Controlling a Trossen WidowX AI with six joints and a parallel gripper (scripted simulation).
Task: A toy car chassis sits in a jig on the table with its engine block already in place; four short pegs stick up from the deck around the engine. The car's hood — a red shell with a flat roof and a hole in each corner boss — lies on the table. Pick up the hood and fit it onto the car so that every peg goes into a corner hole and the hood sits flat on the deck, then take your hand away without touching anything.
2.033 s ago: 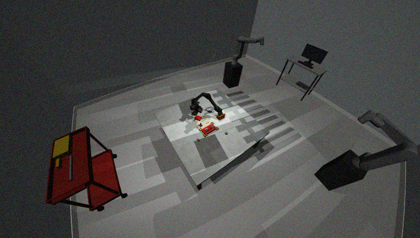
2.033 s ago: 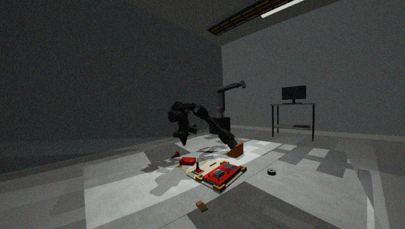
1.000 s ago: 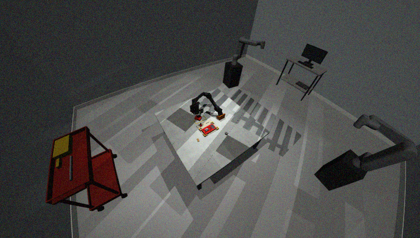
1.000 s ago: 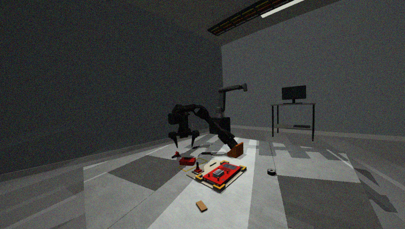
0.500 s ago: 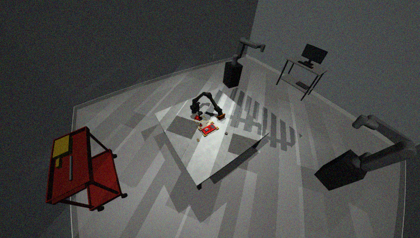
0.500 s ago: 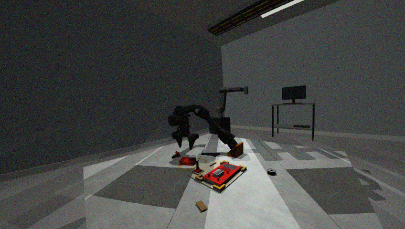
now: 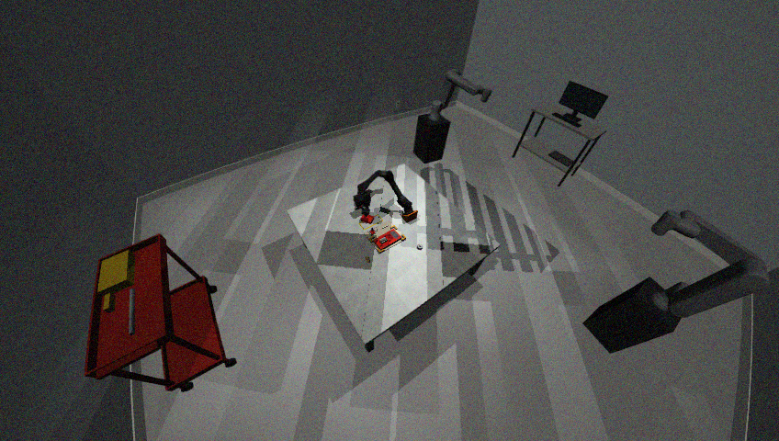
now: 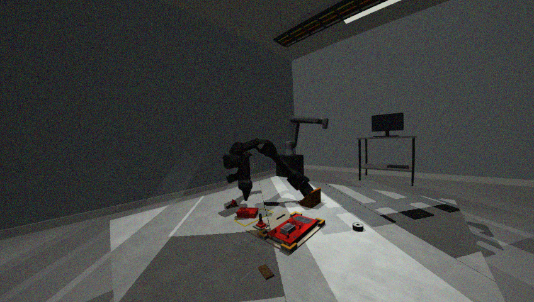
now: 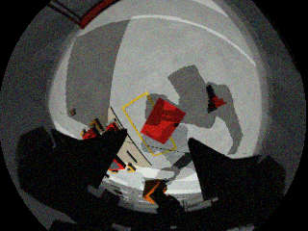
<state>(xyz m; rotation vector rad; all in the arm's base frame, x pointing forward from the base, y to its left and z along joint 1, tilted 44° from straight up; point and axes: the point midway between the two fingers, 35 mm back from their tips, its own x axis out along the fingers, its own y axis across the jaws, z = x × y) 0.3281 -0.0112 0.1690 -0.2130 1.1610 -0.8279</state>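
My gripper tip is 10 mm past the red hood and 80 mm above it. Round my gripper tip: small wooden block 150 mm ahead, 360 mm to the left, 90 mm below; then grey engine block 20 mm behind, 270 mm to the left, 70 mm below.
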